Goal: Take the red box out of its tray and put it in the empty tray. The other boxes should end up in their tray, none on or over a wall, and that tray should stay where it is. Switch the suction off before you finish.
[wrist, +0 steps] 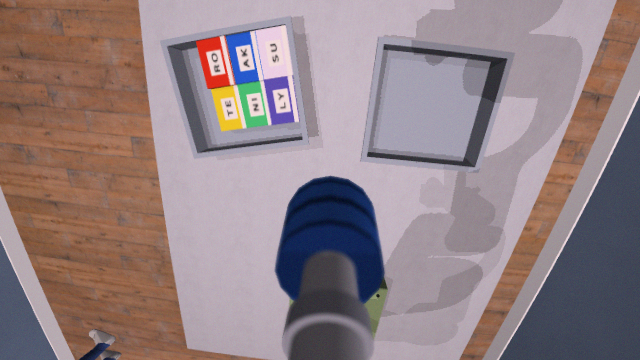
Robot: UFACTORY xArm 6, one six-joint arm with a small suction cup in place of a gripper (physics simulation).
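Places are measured from the arm's base along level axes (x up, y left, z back), in centimetres.
Where they show: hand at its tool point: (330,217).
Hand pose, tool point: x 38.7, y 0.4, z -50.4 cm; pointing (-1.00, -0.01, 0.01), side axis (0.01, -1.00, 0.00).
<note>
After its pixels a point has its place.
The red box (215,62) @(x -0.7, y 21.7, z -60.7 cm) marked RO stands in the left tray (187,100) @(x -2.2, y 29.3, z -54.0 cm), at the back left of a close two-row group. The blue AK box (244,57) @(x -1.0, y 16.2, z -61.4 cm) and pale pink SU box (273,52) @(x -0.8, y 10.7, z -62.0 cm) are to its right. The yellow TE box (228,107) @(x -2.0, y 20.8, z -52.5 cm), green NI box (254,104) @(x -1.5, y 15.3, z -53.0 cm) and purple LY box (281,100) @(x -0.2, y 9.6, z -53.7 cm) form the front row. None lies over a wall. The empty tray (425,115) @(x -5.0, y -19.6, z -50.5 cm) is at the right. My blue suction cup (330,225) is well above the table, in front of and between the trays, with no box seen on it; its underside is hidden.
A green block or plate (379,305) @(x 0.1, y -12.8, z -3.4 cm) shows partly behind the cup at the bottom. A strip of table surface separates the two trays. Wooden floor or boards (90,150) run along the left, and arm shadows fall at the right. A small white and blue object (101,337) is at the lower left.
</note>
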